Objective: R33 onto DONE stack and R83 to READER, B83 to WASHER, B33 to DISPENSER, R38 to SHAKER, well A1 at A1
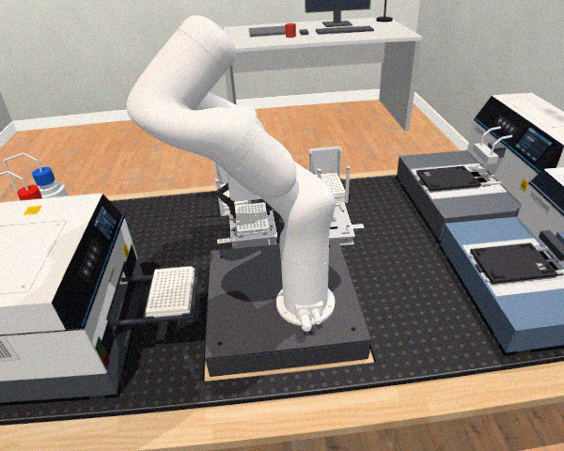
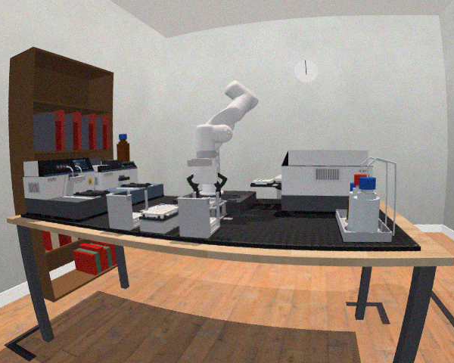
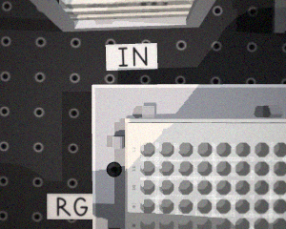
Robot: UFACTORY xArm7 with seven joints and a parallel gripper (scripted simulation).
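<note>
My gripper is now 3 cm above the regrip nest. Also, from my hand: DONE label 26 cm to the right, 10 cm ahead, 9 cm below; then RG label 9 cm below, 8 cm to the left; then N6 label 30 cm to the right, 9 cm below, 1 cm behind.
</note>
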